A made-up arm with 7 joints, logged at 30 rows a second.
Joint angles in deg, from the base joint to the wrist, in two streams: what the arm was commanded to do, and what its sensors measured. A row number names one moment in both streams.
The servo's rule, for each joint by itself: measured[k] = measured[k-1] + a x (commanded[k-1-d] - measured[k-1]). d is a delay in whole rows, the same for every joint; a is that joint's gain. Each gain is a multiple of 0.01, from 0.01 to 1. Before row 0 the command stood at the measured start. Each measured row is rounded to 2 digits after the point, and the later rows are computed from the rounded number. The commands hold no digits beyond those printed.
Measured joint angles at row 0: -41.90, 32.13, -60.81, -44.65, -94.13, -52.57, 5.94
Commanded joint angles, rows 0 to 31: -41.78, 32.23, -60.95, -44.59, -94.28, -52.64, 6.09; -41.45, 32.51, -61.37, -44.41, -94.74, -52.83, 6.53; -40.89, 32.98, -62.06, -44.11, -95.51, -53.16, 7.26; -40.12, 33.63, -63.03, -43.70, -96.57, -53.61, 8.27; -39.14, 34.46, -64.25, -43.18, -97.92, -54.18, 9.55; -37.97, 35.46, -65.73, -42.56, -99.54, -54.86, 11.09; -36.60, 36.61, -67.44, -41.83, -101.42, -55.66, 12.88; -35.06, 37.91, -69.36, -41.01, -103.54, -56.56, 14.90; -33.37, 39.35, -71.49, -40.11, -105.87, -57.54, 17.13; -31.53, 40.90, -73.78, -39.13, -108.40, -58.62, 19.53; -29.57, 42.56, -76.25, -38.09, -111.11, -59.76, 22.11; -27.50, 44.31, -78.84, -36.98, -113.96, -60.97, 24.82; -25.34, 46.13, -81.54, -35.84, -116.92, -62.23, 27.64; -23.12, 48.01, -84.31, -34.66, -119.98, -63.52, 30.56; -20.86, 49.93, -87.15, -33.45, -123.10, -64.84, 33.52; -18.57, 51.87, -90.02, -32.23, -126.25, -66.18, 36.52; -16.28, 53.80, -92.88, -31.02, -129.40, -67.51, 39.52; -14.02, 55.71, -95.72, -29.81, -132.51, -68.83, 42.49; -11.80, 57.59, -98.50, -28.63, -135.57, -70.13, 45.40; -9.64, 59.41, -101.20, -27.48, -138.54, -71.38, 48.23; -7.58, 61.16, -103.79, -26.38, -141.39, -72.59, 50.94; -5.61, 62.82, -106.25, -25.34, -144.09, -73.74, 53.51; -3.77, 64.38, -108.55, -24.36, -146.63, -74.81, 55.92; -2.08, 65.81, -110.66, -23.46, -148.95, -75.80, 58.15; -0.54, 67.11, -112.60, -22.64, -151.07, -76.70, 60.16; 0.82, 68.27, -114.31, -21.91, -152.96, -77.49, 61.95; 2.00, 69.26, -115.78, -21.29, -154.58, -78.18, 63.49; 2.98, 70.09, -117.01, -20.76, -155.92, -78.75, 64.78; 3.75, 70.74, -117.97, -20.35, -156.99, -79.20, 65.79; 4.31, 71.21, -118.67, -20.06, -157.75, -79.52, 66.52; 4.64, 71.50, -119.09, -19.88, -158.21, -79.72, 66.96; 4.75, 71.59, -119.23, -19.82, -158.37, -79.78, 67.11
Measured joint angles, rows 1 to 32: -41.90, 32.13, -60.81, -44.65, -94.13, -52.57, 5.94; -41.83, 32.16, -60.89, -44.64, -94.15, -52.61, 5.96; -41.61, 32.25, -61.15, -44.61, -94.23, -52.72, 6.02; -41.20, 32.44, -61.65, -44.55, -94.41, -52.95, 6.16; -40.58, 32.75, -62.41, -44.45, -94.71, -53.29, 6.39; -39.76, 33.19, -63.42, -44.30, -95.16, -53.75, 6.74; -38.74, 33.78, -64.69, -44.09, -95.77, -54.33, 7.22; -37.52, 34.52, -66.20, -43.82, -96.56, -55.02, 7.84; -36.12, 35.40, -67.94, -43.48, -97.54, -55.82, 8.62; -34.55, 36.43, -69.89, -43.08, -98.71, -56.71, 9.56; -32.83, 37.59, -72.03, -42.61, -100.07, -57.70, 10.66; -30.97, 38.88, -74.35, -42.07, -101.62, -58.77, 11.92; -28.99, 40.29, -76.82, -41.46, -103.35, -59.91, 13.34; -26.91, 41.81, -79.42, -40.79, -105.25, -61.12, 14.91; -24.75, 43.42, -82.11, -40.05, -107.31, -62.37, 16.63; -22.53, 45.11, -84.88, -39.26, -109.52, -63.65, 18.49; -20.27, 46.87, -87.71, -38.42, -111.86, -64.97, 20.47; -18.00, 48.67, -90.55, -37.53, -114.32, -66.29, 22.57; -15.73, 50.50, -93.39, -36.60, -116.87, -67.61, 24.76; -13.49, 52.34, -96.20, -35.64, -119.49, -68.92, 27.03; -11.30, 54.18, -98.95, -34.66, -122.16, -70.20, 29.36; -9.18, 55.99, -101.61, -33.67, -124.85, -71.44, 31.73; -7.15, 57.77, -104.16, -32.67, -127.54, -72.64, 34.13; -5.22, 59.49, -106.57, -31.67, -130.21, -73.77, 36.53; -3.43, 61.13, -108.82, -30.68, -132.83, -74.83, 38.91; -1.78, 62.68, -110.90, -29.72, -135.38, -75.80, 41.25; -0.30, 64.13, -112.78, -28.78, -137.84, -76.68, 43.53; 1.01, 65.46, -114.43, -27.88, -140.18, -77.46, 45.73; 2.13, 66.66, -115.85, -27.03, -142.38, -78.13, 47.83; 3.05, 67.72, -117.02, -26.23, -144.43, -78.69, 49.81; 3.77, 68.63, -117.93, -25.49, -146.29, -79.12, 51.65; 4.27, 69.38, -118.57, -24.82, -147.96, -79.43, 53.33
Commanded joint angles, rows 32 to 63: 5.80, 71.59, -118.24, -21.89, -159.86, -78.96, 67.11; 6.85, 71.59, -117.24, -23.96, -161.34, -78.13, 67.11; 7.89, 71.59, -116.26, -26.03, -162.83, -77.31, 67.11; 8.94, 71.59, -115.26, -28.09, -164.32, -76.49, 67.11; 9.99, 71.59, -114.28, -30.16, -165.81, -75.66, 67.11; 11.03, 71.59, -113.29, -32.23, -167.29, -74.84, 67.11; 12.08, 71.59, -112.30, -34.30, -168.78, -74.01, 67.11; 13.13, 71.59, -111.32, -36.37, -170.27, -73.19, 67.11; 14.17, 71.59, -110.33, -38.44, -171.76, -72.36, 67.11; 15.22, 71.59, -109.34, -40.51, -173.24, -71.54, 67.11; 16.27, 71.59, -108.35, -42.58, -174.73, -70.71, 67.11; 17.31, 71.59, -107.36, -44.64, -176.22, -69.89, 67.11; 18.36, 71.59, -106.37, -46.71, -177.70, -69.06, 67.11; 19.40, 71.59, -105.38, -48.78, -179.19, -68.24, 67.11; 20.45, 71.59, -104.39, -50.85, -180.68, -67.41, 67.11; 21.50, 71.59, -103.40, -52.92, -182.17, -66.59, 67.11; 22.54, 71.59, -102.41, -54.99, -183.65, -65.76, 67.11; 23.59, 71.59, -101.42, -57.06, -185.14, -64.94, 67.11; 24.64, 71.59, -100.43, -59.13, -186.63, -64.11, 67.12; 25.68, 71.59, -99.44, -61.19, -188.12, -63.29, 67.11; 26.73, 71.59, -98.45, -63.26, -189.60, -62.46, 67.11; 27.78, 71.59, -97.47, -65.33, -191.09, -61.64, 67.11; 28.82, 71.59, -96.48, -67.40, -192.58, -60.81, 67.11; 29.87, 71.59, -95.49, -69.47, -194.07, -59.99, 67.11; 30.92, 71.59, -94.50, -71.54, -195.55, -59.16, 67.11; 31.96, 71.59, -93.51, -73.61, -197.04, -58.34, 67.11; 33.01, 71.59, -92.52, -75.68, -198.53, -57.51, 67.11; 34.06, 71.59, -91.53, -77.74, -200.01, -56.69, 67.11; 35.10, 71.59, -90.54, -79.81, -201.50, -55.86, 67.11; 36.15, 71.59, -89.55, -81.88, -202.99, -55.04, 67.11; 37.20, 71.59, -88.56, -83.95, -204.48, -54.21, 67.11; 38.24, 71.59, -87.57, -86.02, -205.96, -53.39, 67.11
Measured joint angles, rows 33 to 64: 4.54, 69.95, -118.93, -24.22, -149.42, -79.61, 54.85; 5.26, 70.38, -118.55, -23.94, -150.88, -79.27, 56.20; 6.17, 70.69, -117.83, -23.94, -152.34, -78.68, 57.40; 7.15, 70.92, -116.97, -24.19, -153.81, -77.97, 58.47; 8.17, 71.09, -116.03, -24.66, -155.28, -77.20, 59.42; 9.21, 71.22, -115.07, -25.32, -156.75, -76.40, 60.27; 10.25, 71.32, -114.09, -26.15, -158.23, -75.59, 61.02; 11.29, 71.39, -113.11, -27.13, -159.71, -74.77, 61.69; 12.34, 71.44, -112.13, -28.24, -161.19, -73.95, 62.29; 13.38, 71.48, -111.14, -29.46, -162.67, -73.12, 62.82; 14.43, 71.51, -110.15, -30.79, -164.15, -72.30, 63.29; 15.48, 71.53, -109.16, -32.20, -165.63, -71.47, 63.71; 16.52, 71.55, -108.17, -33.69, -167.11, -70.65, 64.08; 17.57, 71.56, -107.18, -35.25, -168.59, -69.82, 64.41; 18.61, 71.57, -106.19, -36.87, -170.07, -69.00, 64.71; 19.66, 71.58, -105.20, -38.55, -171.56, -68.17, 64.97; 20.71, 71.58, -104.21, -40.27, -173.05, -67.35, 65.21; 21.75, 71.58, -103.22, -42.04, -174.53, -66.52, 65.42; 22.80, 71.58, -102.23, -43.84, -176.02, -65.70, 65.61; 23.85, 71.58, -101.24, -45.67, -177.51, -64.87, 65.78; 24.89, 71.58, -100.25, -47.53, -179.00, -64.05, 65.93; 25.94, 71.58, -99.26, -49.42, -180.48, -63.22, 66.06; 26.99, 71.58, -98.28, -51.33, -181.97, -62.40, 66.18; 28.03, 71.58, -97.29, -53.26, -183.46, -61.57, 66.28; 29.08, 71.58, -96.30, -55.21, -184.95, -60.75, 66.37; 30.13, 71.58, -95.31, -57.17, -186.43, -59.92, 66.45; 31.17, 71.58, -94.32, -59.14, -187.92, -59.10, 66.52; 32.22, 71.58, -93.33, -61.12, -189.41, -58.27, 66.58; 33.27, 71.58, -92.34, -63.11, -190.89, -57.45, 66.64; 34.31, 71.58, -91.35, -65.11, -192.38, -56.62, 66.69; 35.36, 71.58, -90.36, -67.12, -193.87, -55.80, 66.74; 36.41, 71.58, -89.37, -69.14, -195.36, -54.97, 66.78
